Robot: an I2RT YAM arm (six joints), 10 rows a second.
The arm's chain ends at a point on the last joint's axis. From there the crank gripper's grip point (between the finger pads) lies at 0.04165 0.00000 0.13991 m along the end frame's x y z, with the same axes.
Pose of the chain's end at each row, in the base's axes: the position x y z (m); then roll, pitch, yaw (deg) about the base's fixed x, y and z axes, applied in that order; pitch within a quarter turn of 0, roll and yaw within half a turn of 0:
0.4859 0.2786 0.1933 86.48 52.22 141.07
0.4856 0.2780 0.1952 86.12 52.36 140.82
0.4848 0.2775 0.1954 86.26 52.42 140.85
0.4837 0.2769 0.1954 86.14 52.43 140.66
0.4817 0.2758 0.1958 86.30 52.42 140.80
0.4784 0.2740 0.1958 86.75 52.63 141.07
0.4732 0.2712 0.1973 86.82 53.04 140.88
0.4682 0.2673 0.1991 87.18 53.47 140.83
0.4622 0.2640 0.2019 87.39 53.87 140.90
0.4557 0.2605 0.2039 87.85 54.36 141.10
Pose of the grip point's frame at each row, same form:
0.5485 0.4075 0.1656 86.48 52.22 141.07
0.5483 0.4070 0.1680 86.12 52.36 140.82
0.5476 0.4064 0.1680 86.26 52.42 140.85
0.5468 0.4057 0.1681 86.14 52.43 140.66
0.5447 0.4046 0.1683 86.30 52.42 140.80
0.5416 0.4025 0.1675 86.75 52.63 141.07
0.5371 0.3993 0.1687 86.82 53.04 140.88
0.5330 0.3948 0.1697 87.18 53.47 140.83
0.5273 0.3912 0.1720 87.39 53.87 140.90
0.5213 0.3872 0.1731 87.85 54.36 141.10

